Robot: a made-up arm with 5 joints.
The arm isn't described. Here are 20 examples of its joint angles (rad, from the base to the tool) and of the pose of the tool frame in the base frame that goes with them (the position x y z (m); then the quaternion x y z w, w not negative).
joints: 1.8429 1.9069 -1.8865 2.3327 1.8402
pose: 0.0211 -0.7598 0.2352 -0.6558 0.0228 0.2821 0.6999
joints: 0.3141 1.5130 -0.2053 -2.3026 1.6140
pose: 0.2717 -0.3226 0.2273 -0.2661 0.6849 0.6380 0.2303
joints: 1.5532 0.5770 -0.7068 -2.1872 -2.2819
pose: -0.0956 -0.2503 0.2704 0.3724 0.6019 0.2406 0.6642
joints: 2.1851 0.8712 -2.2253 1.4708 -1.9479
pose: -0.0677 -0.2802 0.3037 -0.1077 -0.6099 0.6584 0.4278
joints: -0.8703 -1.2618 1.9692 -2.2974 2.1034
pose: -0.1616 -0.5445 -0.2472 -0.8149 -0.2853 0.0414 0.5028
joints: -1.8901 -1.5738 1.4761 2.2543 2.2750
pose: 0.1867 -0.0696 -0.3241 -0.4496 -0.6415 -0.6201 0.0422
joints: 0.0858 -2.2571 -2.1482 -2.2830 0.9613
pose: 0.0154 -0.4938 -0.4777 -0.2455 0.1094 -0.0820 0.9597
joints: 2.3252 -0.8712 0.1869 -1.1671 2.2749
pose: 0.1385 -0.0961 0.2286 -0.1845 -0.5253 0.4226 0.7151
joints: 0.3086 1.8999 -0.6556 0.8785 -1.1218
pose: 0.0740 0.1844 -0.1202 0.2881 0.6563 -0.6296 0.2999
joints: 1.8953 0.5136 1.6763 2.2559 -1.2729
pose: -0.3556 -0.2761 0.3122 -0.2060 -0.8286 -0.5204 0.0178
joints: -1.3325 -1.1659 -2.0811 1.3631 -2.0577
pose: -0.0178 0.2154 -0.1989 -0.9027 0.2976 -0.0183 0.3102
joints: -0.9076 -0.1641 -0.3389 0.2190 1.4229
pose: 0.1575 0.3564 -0.2886 0.3445 -0.5319 -0.0883 0.7685
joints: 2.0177 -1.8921 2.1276 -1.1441 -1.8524
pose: 0.2092 -0.0491 0.7369 -0.0916 0.6852 0.7224 0.0159
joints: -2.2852 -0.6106 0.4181 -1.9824 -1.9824
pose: -0.1284 0.3122 0.0575 -0.1957 0.5922 -0.7751 0.1008
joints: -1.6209 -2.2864 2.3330 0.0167 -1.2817
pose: 0.2309 0.2336 -0.0590 -0.5805 0.7101 -0.3906 0.0791
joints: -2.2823 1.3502 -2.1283 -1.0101 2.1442
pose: 0.0781 0.2254 0.9253 0.3028 0.8524 -0.2183 0.3662
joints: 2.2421 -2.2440 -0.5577 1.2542 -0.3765
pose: 0.5461 -0.1561 0.4770 0.4925 -0.4472 -0.6249 0.4086
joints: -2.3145 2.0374 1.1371 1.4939 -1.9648
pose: 0.2468 0.0119 0.4614 0.1088 -0.9168 0.2208 0.3144
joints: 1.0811 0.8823 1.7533 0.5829 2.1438
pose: -0.1703 0.2538 0.2084 0.3923 0.4835 -0.5249 0.5803
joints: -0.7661 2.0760 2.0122 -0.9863 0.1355
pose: 0.5095 -0.0335 0.1144 -0.2841 -0.5257 -0.3927 0.6991
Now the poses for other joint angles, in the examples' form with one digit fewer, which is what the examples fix.
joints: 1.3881 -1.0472 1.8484 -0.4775 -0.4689
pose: -0.083 -0.174 0.278 -0.045 -0.015 0.745 0.666
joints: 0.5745 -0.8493 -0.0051 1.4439 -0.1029
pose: 0.273 -0.565 0.299 -0.790 -0.146 0.334 0.493
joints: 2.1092 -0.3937 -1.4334 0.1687 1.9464
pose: -0.182 -0.479 0.785 -0.779 0.114 0.347 0.510
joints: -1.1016 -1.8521 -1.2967 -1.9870 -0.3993
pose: -0.180 0.066 -0.112 0.373 0.687 0.504 0.366
